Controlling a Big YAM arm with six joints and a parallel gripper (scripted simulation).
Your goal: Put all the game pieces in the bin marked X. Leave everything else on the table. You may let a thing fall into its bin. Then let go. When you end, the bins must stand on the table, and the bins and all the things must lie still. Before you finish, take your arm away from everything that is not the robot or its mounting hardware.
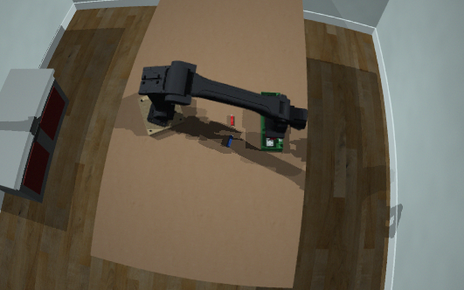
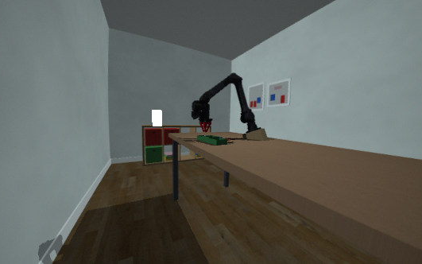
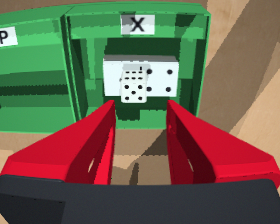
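Now: hand 4 cm above the white die. Round my hand: green bin: 1 cm behind, 9 cm to the left, 5 cm below; then white domino-like piece: 5 cm below; then blue cylinder: 15 cm behind, 3 cm to the right, 6 cm below.
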